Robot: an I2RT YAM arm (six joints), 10 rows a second.
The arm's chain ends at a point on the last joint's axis. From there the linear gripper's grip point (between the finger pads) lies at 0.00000 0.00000 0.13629 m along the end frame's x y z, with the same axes.
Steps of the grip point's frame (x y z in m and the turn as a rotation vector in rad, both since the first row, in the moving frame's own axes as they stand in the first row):
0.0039 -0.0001 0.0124 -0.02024 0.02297 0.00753
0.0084 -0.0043 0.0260 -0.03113 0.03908 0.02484
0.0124 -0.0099 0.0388 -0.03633 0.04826 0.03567
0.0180 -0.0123 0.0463 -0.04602 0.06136 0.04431
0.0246 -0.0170 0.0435 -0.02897 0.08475 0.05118
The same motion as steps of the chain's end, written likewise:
0.0008 -0.0029 0.0125 -0.02024 0.02297 0.00753
0.0031 -0.0086 0.0262 -0.03113 0.03908 0.02484
0.0059 -0.0150 0.0390 -0.03633 0.04826 0.03567
0.0098 -0.0187 0.0467 -0.04602 0.06136 0.04431
0.0132 -0.0212 0.0440 -0.02897 0.08475 0.05118

